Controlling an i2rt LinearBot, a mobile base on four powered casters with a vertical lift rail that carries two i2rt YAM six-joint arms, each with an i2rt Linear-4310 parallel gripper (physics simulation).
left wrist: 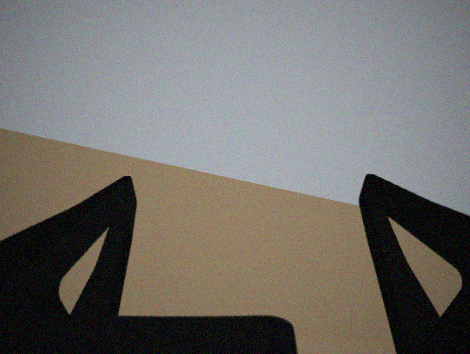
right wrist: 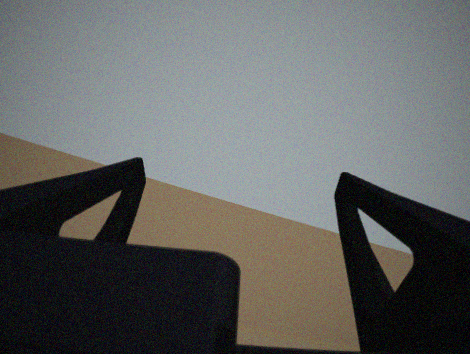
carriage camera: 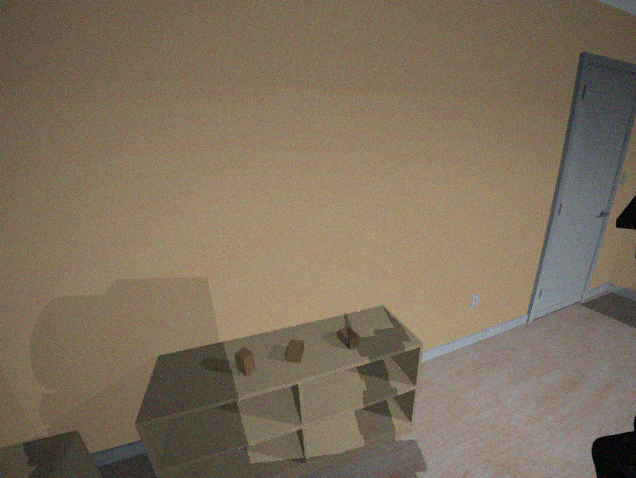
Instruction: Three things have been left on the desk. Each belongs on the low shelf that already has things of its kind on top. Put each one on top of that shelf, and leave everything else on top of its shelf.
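Frame: origin at the left arm's base, x ahead, y left, z up, level; millimetres.
Seen in the pictures: left gripper, fingertip midpoint: (left wrist: 249, 188); right gripper, fingertip midpoint: (right wrist: 240, 176).
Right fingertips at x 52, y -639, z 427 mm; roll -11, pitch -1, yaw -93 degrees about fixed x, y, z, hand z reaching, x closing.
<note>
Offsets run from my right fingertips to a thing's top centre. Level surfaces: height alone.
A low wooden shelf (carriage camera: 329, 372) with open compartments stands against the wall in the carriage view. Three small brown blocks sit apart on its top: a left one @[dx +766, dy +592, dz -789 mm] (carriage camera: 245, 361), a middle one @[dx +827, dy +377, dz -829 mm] (carriage camera: 294, 350) and a right one @[dx +887, dy +119, dz -829 mm] (carriage camera: 348, 337). Shadows fall across the shelf top. My left gripper (left wrist: 249, 188) is open and empty, with wall and ceiling behind its fingers. My right gripper (right wrist: 240, 176) is open and empty, also against wall and ceiling. Both are away from the shelf. The desk with the three left things does not show in these views.
The corner of another low piece of furniture (carriage camera: 61, 452) shows at the bottom left of the carriage view. A grey door (carriage camera: 586, 190) stands at the right, with wood floor @[dz -1489 mm] (carriage camera: 514, 390) in front. Dark parts of my right arm show at the right edge. An orange-tan wall (carriage camera: 308, 179) runs behind the shelf.
</note>
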